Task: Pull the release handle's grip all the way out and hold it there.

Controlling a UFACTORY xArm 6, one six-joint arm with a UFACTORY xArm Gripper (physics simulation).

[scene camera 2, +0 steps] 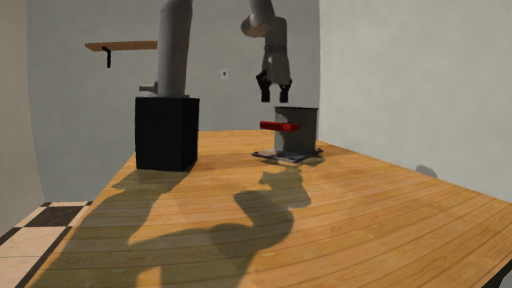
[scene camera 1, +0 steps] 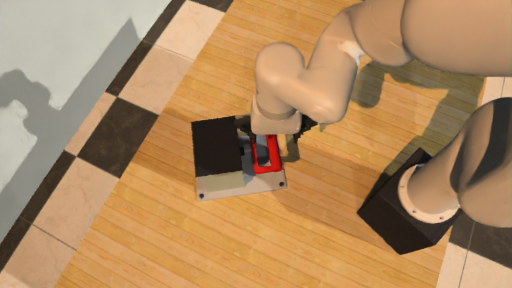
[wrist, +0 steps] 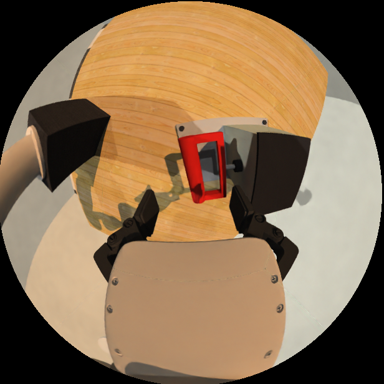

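Observation:
The release handle's red rectangular grip (scene camera 1: 276, 155) (scene camera 2: 277, 126) (wrist: 191, 162) sticks out sideways from a grey housing with a dark top (scene camera 1: 216, 147) (scene camera 2: 302, 130) (wrist: 282, 167), well above a pale base plate (scene camera 1: 264, 184) (wrist: 220, 123). A black collar on a short rod (wrist: 237, 165) shows between grip and housing in the wrist view. My gripper (scene camera 1: 274, 139) (scene camera 2: 275, 100) (wrist: 193, 197) is wide open and empty, pointing down. It hangs above the grip's level, partly over its end in scene camera 1. The fingers appear apart from it.
A black pedestal (scene camera 1: 387, 210) (scene camera 2: 167, 132) (wrist: 75, 137) carries the arm's base on the side the grip faces. The wooden table (scene camera 1: 200, 240) (scene camera 2: 375, 215) bears the device. A wall shelf (scene camera 2: 122, 46) hangs behind the arm. A wall stands beyond the housing.

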